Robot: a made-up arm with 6 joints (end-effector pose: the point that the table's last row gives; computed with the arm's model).
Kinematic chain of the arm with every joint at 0, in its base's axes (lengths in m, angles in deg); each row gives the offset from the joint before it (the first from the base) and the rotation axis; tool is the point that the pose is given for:
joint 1: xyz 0 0 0.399 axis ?
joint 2: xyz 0 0 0 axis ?
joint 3: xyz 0 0 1.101 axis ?
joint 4: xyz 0 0 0 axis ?
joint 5: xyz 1.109 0 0 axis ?
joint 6: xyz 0 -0.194 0 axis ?
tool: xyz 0 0 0
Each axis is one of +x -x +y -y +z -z.
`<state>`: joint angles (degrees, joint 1 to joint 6).
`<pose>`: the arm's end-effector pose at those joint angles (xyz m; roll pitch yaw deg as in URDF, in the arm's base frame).
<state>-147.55 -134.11 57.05 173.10 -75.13 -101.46</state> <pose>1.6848 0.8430 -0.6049 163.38 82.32 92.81</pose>
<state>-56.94 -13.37 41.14 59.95 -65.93 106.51</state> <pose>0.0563 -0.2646 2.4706 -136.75 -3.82 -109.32</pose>
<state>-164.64 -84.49 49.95 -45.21 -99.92 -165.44</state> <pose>1.6745 0.6017 1.3929 133.21 -21.28 -116.03</pose>
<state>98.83 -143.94 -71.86 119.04 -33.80 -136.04</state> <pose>-0.0212 -0.4771 0.6163 102.46 -60.90 8.68</pose>
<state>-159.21 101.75 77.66 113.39 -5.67 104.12</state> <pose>-1.9948 -0.8398 -0.1153 140.31 21.74 -164.81</pose>
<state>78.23 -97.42 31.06 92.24 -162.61 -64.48</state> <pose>-0.4018 -1.8914 1.0043 135.76 48.97 51.17</pose>
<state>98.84 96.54 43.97 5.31 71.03 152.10</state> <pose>-0.0830 1.7906 -0.5961 -155.50 -18.31 104.13</pose>
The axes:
joint 1: +z
joint 2: +y
joint 3: -y
joint 4: -x
joint 5: -y
joint 6: -x

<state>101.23 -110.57 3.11 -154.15 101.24 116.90</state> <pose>0.1012 -1.4060 1.0618 73.35 -10.14 75.48</pose>
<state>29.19 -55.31 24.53 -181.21 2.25 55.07</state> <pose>-0.7177 -0.1787 2.1180 125.92 -77.59 29.41</pose>
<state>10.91 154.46 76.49 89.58 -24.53 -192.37</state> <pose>0.8796 0.1681 -1.6386 39.62 62.92 -54.88</pose>
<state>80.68 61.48 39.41 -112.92 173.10 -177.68</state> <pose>0.2377 1.9148 0.3424 -117.62 -19.25 -92.59</pose>
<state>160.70 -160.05 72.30 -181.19 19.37 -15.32</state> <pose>0.9268 -0.5301 -1.5164 16.19 32.98 -19.77</pose>
